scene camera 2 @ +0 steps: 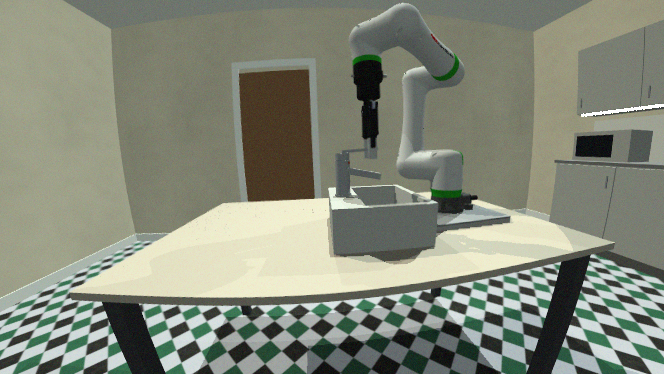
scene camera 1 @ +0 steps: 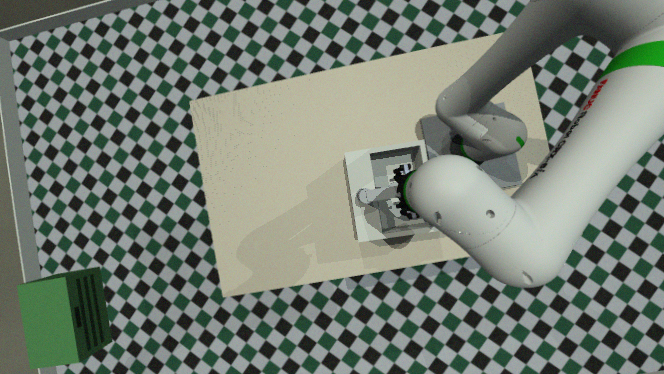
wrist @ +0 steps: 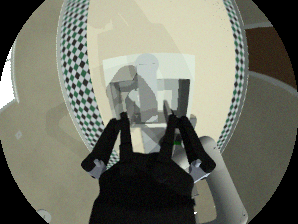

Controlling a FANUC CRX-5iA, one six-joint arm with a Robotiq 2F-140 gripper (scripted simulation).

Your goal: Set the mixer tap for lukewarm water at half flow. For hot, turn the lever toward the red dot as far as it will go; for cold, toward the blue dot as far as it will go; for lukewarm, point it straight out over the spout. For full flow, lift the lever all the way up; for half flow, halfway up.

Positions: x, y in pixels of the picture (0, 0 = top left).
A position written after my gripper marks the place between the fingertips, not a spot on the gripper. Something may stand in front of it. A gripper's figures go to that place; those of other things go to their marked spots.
Scene:
My gripper (wrist: 149, 105) is 0.22 m from the lens. A sink basin (wrist: 175, 76) is 0.33 m from the lens.

